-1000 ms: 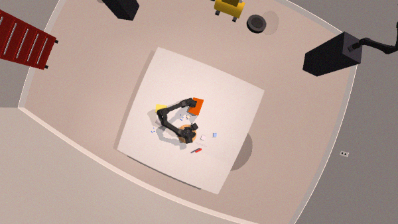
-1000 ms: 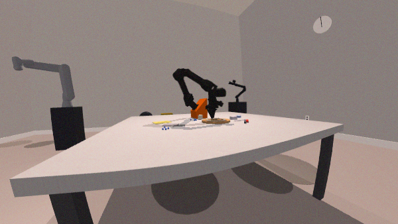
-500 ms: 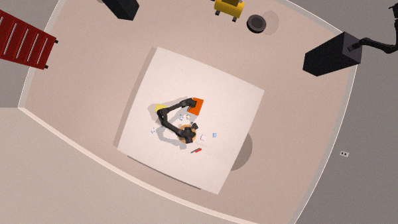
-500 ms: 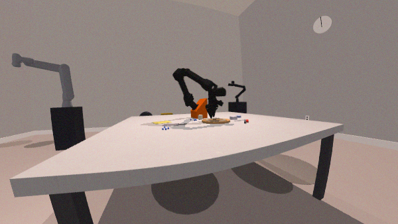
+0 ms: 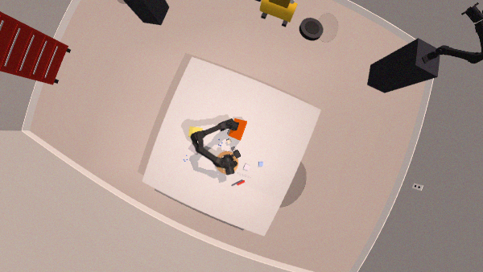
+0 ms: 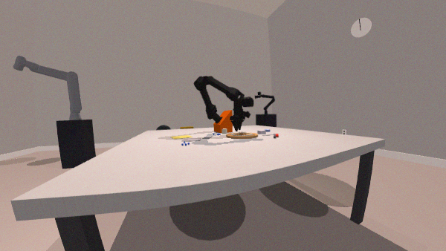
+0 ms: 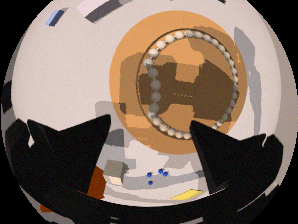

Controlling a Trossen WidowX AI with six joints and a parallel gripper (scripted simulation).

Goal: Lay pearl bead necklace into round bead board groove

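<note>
My gripper tip is now 6 cm short of the round tan bead board, 1 cm to the left of it and 2 cm above it. The rest, counted from my gripper tip: tool (20 cm ahead, 14 cm to the left, 2 cm below); then white square (5 cm ahead, 16 cm to the left, 2 cm below); then pale blue cube (2 cm behind, 27 cm to the left, 2 cm below).
</note>
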